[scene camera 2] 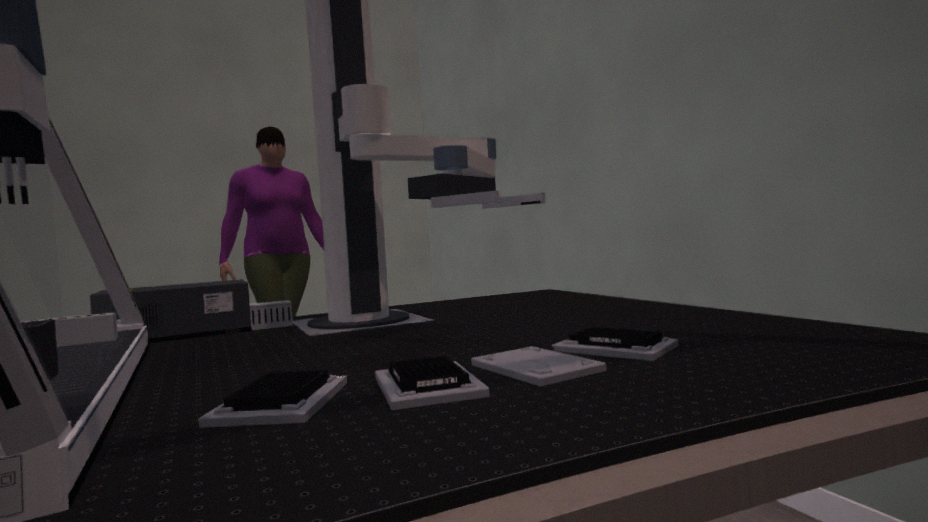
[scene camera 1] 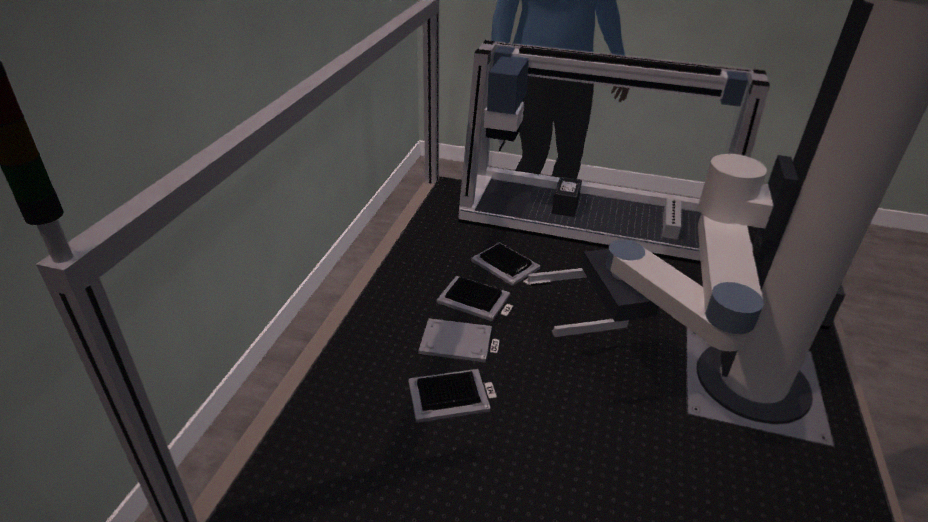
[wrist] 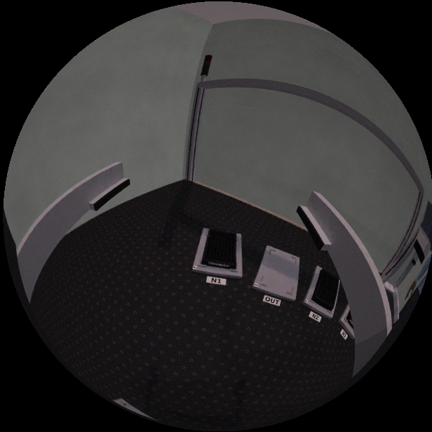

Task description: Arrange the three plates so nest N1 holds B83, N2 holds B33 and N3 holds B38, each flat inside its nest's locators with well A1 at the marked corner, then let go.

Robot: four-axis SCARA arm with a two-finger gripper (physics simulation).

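Where they show: gripper, fingertip midpoint: (scene camera 2: 522, 197) (scene camera 1: 540, 303); arm's base, origin of the base link: (scene camera 2: 359, 325) (scene camera 1: 751, 384).
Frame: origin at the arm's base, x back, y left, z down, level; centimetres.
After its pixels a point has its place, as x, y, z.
My gripper (scene camera 1: 543, 305) @(-49.3, 19.8, -27.9) (scene camera 2: 520, 198) @(-49.3, 19.8, -27.9) (wrist: 210, 180) is open and empty, high above the table, to the robot-base side of the nests. A black plate (scene camera 1: 447, 390) @(-66.7, 26.0, -3.4) (scene camera 2: 613, 337) @(-69.5, 23.0, -3.9) (wrist: 220, 247) lies in nest N1 (scene camera 1: 451, 412) @(-64.3, 30.9, -2.5) (scene camera 2: 610, 351) @(-70.9, 21.2, -2.2) (wrist: 217, 271). A second black plate (scene camera 1: 473, 295) @(-70.0, -7.8, -3.6) (scene camera 2: 427, 373) @(-72.9, -9.9, -3.8) (wrist: 326, 289) lies in nest N2 (scene camera 1: 464, 309) @(-71.1, -3.1, -2.2) (scene camera 2: 441, 394) @(-78.2, -10.3, -2.4). A third black plate (scene camera 1: 506, 259) @(-65.2, -26.6, -3.6) (scene camera 2: 279, 389) @(-68.5, -27.5, -3.8) lies in nest N3 (scene camera 1: 493, 270) @(-67.8, -21.7, -2.5) (scene camera 2: 259, 416) @(-73.1, -30.2, -2.3), partly hidden by a finger in the wrist view. Plate codes and A1 corners are too small to read.
The empty OUT nest (scene camera 1: 456, 337) @(-70.0, 8.0, -2.5) (scene camera 2: 538, 366) @(-73.6, 6.4, -2.5) (wrist: 277, 272) sits between N1 and N2. A gantry frame (scene camera 1: 610, 70) @(-46.2, -62.3, -49.2) with a deck stands beyond N3. A fence rail (scene camera 1: 259, 123) @(-101.4, 27.5, -62.0) runs along one side. The robot column (scene camera 1: 837, 194) @(-1.8, 7.2, -54.8) (scene camera 2: 356, 227) @(-7.7, -1.3, -24.6) rises opposite the nests.
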